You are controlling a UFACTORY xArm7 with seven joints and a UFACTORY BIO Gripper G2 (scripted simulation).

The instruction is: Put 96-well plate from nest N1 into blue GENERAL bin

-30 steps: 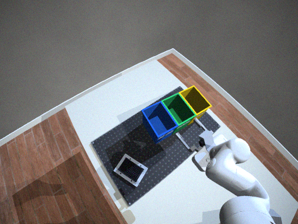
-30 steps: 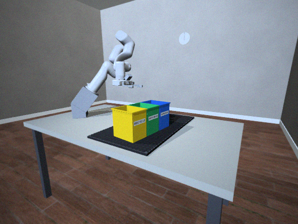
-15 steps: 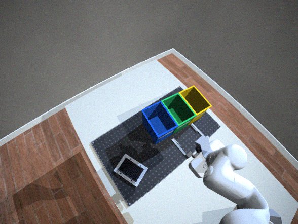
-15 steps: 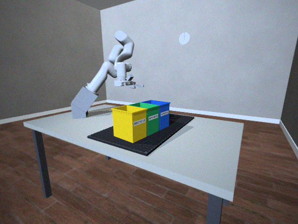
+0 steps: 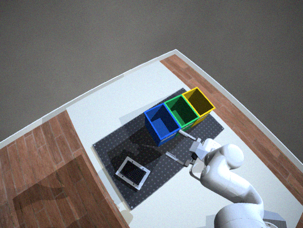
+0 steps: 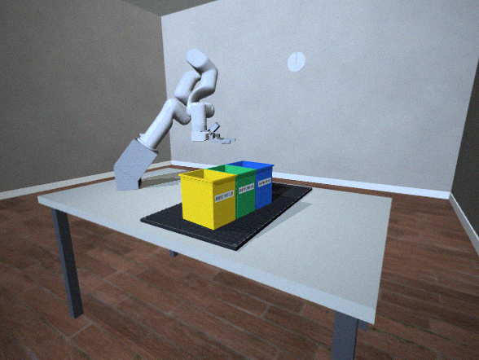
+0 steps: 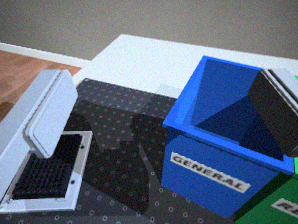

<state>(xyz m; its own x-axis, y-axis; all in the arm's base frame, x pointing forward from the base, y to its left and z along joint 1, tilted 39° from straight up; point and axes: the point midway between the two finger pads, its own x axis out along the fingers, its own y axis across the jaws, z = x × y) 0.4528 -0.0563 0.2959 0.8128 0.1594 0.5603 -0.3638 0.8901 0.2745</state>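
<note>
Right now my hand is 260 mm above the black 96-well plate, 230 mm to the right of it and 20 mm short of it. From my hand the other things lie so: green bin: 190 mm below, 180 mm to the right, 150 mm ahead; blue general bin: 190 mm below, 160 mm ahead, 50 mm to the right; white plate nest N1: 270 mm below, 230 mm to the left, 20 mm ahead.
</note>
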